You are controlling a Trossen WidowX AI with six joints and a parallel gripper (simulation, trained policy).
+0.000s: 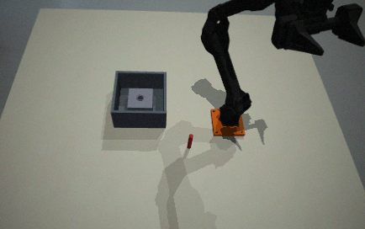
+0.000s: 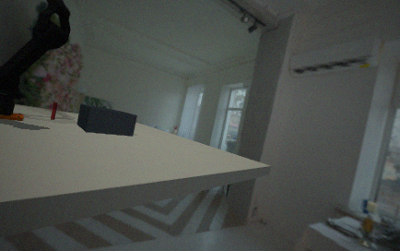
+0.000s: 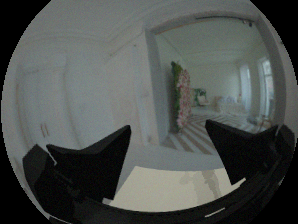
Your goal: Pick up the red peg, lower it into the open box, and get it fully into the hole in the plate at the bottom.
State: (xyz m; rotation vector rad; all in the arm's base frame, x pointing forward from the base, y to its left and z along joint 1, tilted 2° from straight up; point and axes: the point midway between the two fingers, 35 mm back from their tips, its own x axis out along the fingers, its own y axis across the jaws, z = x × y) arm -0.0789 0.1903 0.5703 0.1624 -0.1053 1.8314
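Now: the red peg 550 mm below my gripper tip, 220 mm ahead of it and 110 mm to the right of it. From my gripper tip the other things lie so: grey plate 550 mm below, 400 mm ahead, 280 mm to the right; dark box 560 mm below, 400 mm ahead, 280 mm to the right.
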